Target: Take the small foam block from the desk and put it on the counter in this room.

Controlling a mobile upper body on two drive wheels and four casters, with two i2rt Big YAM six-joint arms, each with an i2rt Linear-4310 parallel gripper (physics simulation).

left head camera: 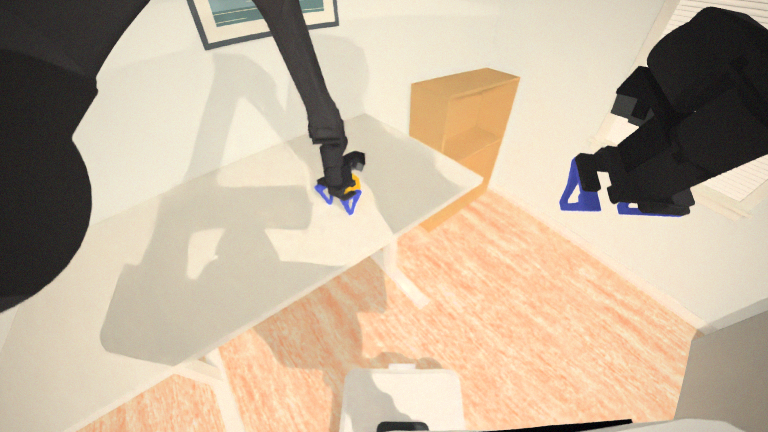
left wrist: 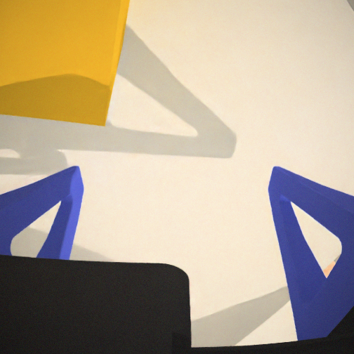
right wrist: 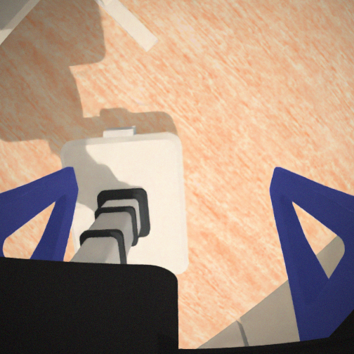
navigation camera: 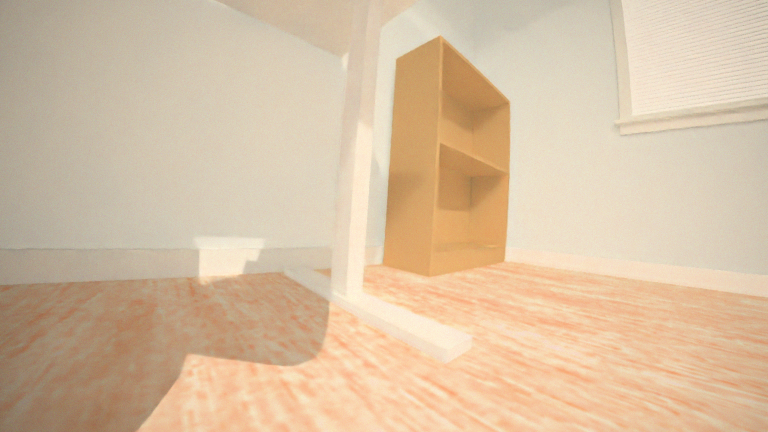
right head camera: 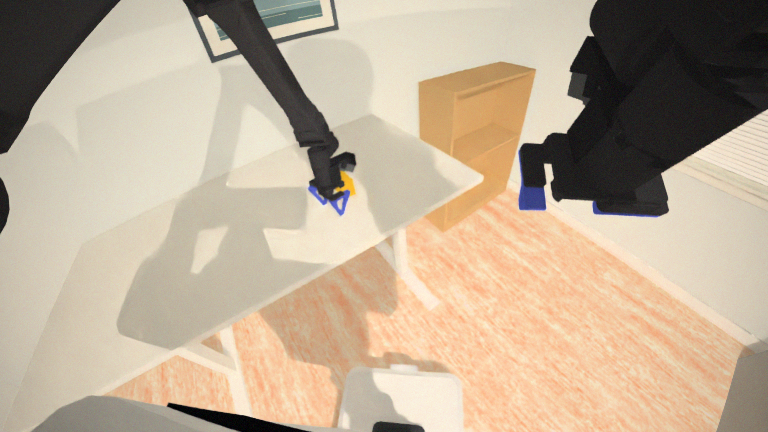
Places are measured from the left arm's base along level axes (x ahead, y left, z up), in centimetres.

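Where they show: left gripper, fingertip midpoint: (left head camera: 340,209) (right head camera: 333,209); right gripper, fingertip midpoint: (left head camera: 590,208) (right head camera: 557,206).
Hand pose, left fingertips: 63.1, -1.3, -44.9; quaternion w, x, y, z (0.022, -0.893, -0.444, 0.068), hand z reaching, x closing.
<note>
Things, the pixels of their top centre, and the offset from my left fingertips, as dx, dy, dz. "pt": a spot on its surface instead. Level surfaces: height alone.
- yellow foam block, top centre: (left head camera: 345,175) (right head camera: 340,176) +10.7, -0.8, +4.9
- pale desk, surface height: dz -1.1
- white desk leg, surface spot: (navigation camera: 351,214) pt +34.2, -15.0, -73.0
The yellow foam block (left head camera: 354,183) (right head camera: 348,184) (left wrist: 52,60) lies on the pale desk (left head camera: 424,166) (right head camera: 429,161) (left wrist: 200,200), partly hidden behind my left gripper in the head camera views. In the left wrist view it is at the top left, cut off by the picture's edge, beyond the left-hand fingertip. My left gripper (left head camera: 338,205) (right head camera: 330,206) (left wrist: 175,177) is open above the desk, with the block outside its fingers. My right gripper (left head camera: 606,208) (right head camera: 569,208) (right wrist: 173,177) is open and empty, away from the desk. The counter cannot be made out in these views.
A wooden bookshelf (left head camera: 426,110) (right head camera: 436,115) (navigation camera: 413,161) stands beyond the desk's far end. A white desk leg (right head camera: 400,252) (navigation camera: 351,214) with a long foot stands on the floor. My white base (left head camera: 429,397) (right head camera: 429,397) (right wrist: 160,200) is beside the desk. A grey surface (left head camera: 725,370) (right head camera: 751,397) shows at the lower right.
</note>
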